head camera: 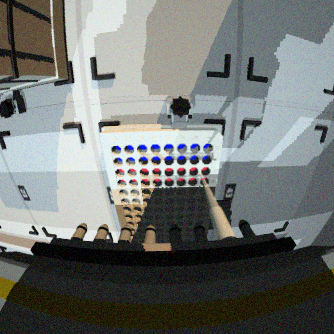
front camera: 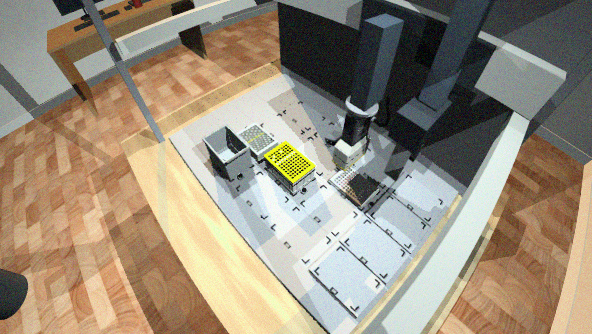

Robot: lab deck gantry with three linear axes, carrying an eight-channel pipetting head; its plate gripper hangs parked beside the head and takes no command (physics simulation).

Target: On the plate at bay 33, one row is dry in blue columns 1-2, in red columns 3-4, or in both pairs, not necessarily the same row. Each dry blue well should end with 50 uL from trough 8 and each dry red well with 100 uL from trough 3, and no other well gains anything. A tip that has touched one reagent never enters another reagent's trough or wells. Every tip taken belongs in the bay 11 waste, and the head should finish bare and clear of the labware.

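The plate [front camera: 348, 186] [head camera: 211, 138] lies under the pipetting head [front camera: 351, 152] [head camera: 165, 255]. In the head view, two lines of wells show blue and two show red. One long beige tip [head camera: 216, 212] is on the seventh channel from the left; the other channels are bare. Its end is at the rightmost well of the second red line and partly covers that well; whether it is inside or just above is unclear. Any liquid in the tip cannot be made out. The parked plate gripper hangs below its dark carriage [front camera: 422, 112]; its fingers blend into the dark background.
A yellow-topped tip rack [front camera: 290, 161] stands left of the plate in the front view. Beyond it are a low pale holder [front camera: 265, 135] with a yellow stripe and an open grey bin [front camera: 235, 165]. In the head view, a brown box wall [head camera: 31, 37] shows at top left.
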